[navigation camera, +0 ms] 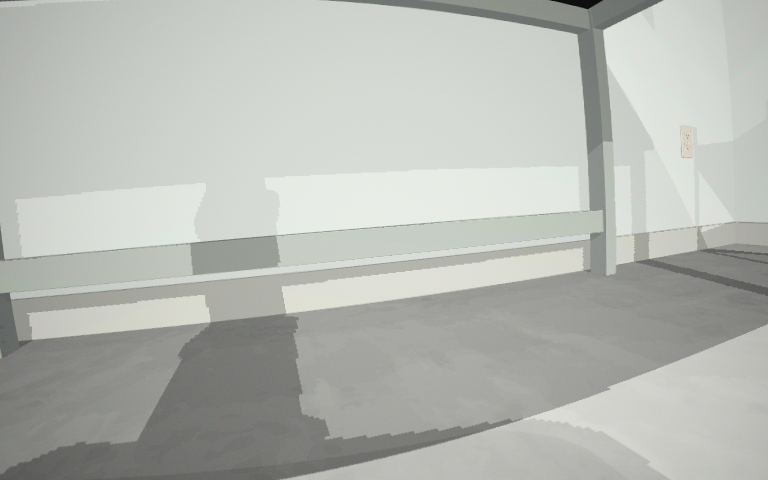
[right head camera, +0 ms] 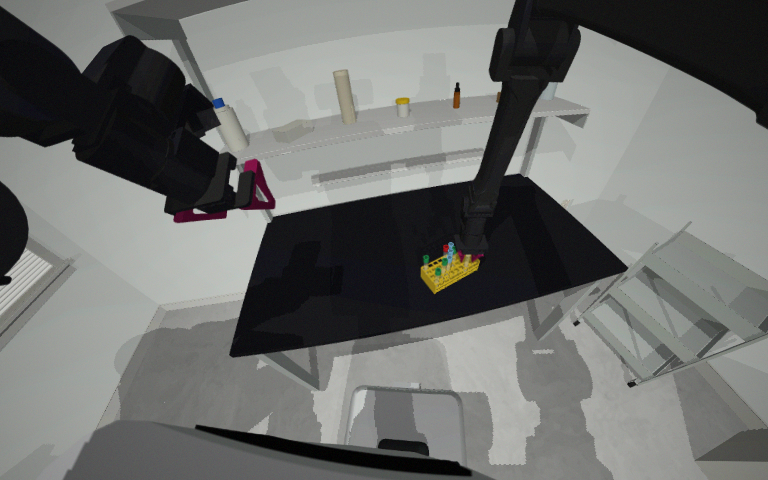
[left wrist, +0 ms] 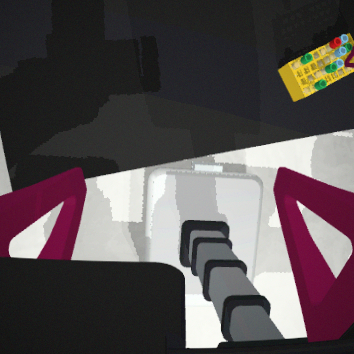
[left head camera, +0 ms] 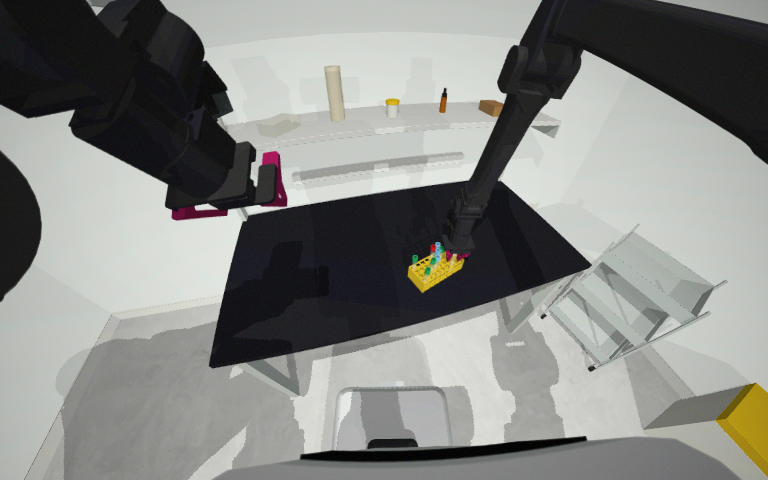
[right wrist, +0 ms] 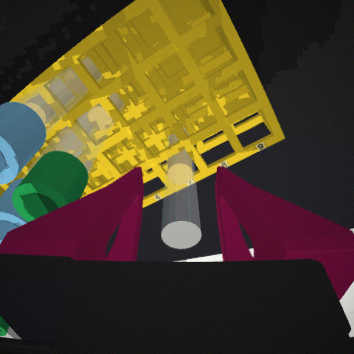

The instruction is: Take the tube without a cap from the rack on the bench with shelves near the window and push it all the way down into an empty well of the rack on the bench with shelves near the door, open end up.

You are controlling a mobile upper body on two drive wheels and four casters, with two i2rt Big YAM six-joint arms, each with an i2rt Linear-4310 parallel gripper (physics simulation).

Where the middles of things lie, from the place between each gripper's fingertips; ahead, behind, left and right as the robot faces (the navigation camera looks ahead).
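Clear uncapped tube [right wrist: 180,226]: my right gripper is 20 mm above it. Yellow rack [right head camera: 455,273]: 50 mm to the left of my right hand and 40 mm below it.
Counted from my left hand, the yellow rack is 27 cm ahead, 39 cm to the right and 49 cm below; the clear uncapped tube is 26 cm ahead, 44 cm to the right and 46 cm below.
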